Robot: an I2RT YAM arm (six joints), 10 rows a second.
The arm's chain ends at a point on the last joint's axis. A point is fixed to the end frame.
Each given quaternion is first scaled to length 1.
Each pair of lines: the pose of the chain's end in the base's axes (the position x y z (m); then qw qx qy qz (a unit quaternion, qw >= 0)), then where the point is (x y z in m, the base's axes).
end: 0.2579 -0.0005 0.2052 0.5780 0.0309 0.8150 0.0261
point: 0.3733 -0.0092 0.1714
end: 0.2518 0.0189 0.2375 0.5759 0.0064 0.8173 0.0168
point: 0.3672 0.0121 0.2034
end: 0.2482 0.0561 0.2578 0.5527 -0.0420 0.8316 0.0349
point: 0.3618 0.0599 0.2178
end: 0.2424 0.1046 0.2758 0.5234 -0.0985 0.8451 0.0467
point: 0.3524 0.1185 0.2285
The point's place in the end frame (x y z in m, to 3 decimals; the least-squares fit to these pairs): -0.007 -0.009 0.120
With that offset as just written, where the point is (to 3 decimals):
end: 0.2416 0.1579 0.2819 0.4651 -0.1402 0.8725 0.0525
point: 0.344 0.177 0.221
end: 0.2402 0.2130 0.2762 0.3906 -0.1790 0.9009 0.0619
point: 0.330 0.237 0.199
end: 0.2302 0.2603 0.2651 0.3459 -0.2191 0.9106 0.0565
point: 0.311 0.285 0.180
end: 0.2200 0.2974 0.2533 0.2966 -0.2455 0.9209 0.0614
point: 0.291 0.324 0.160
